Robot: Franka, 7 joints.
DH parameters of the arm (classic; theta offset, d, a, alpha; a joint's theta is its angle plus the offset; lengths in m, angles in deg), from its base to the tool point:
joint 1: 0 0.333 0 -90
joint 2: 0 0 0 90
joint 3: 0 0.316 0.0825 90
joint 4: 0 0 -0.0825 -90
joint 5: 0 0.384 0 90
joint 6: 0 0 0.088 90
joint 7: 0 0.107 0 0
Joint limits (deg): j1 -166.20..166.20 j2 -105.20..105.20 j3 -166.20..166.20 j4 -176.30..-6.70 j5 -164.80..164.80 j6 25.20..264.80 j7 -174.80..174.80
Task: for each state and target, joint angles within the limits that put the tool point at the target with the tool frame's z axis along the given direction. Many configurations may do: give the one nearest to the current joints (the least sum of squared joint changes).
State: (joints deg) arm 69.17 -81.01 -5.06 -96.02 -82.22 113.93 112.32
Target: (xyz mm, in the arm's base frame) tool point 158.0 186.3 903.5 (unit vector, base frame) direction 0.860 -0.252 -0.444
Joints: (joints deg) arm 63.83 -38.42 5.11 -95.25 -61.88 78.90 112.32
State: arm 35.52 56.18 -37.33 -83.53 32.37 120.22 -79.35
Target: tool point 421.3 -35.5 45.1 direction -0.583 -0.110 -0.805
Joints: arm 44.67 49.26 -41.14 -130.40 32.73 125.57 -79.35
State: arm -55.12 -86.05 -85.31 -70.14 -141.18 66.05 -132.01
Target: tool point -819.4 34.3 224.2 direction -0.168 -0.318 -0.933
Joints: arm -18.13 -101.71 -52.71 -28.51 -110.63 95.31 -132.01
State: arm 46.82 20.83 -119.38 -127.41 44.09 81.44 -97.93
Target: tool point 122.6 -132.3 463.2 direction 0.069 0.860 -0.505
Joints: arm 68.84 60.82 -147.90 -151.30 25.06 34.54 -97.93
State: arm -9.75 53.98 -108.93 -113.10 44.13 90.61 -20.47
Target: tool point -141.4 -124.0 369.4 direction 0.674 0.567 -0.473
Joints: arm -15.36 62.32 -124.17 -159.01 9.08 56.35 -20.47
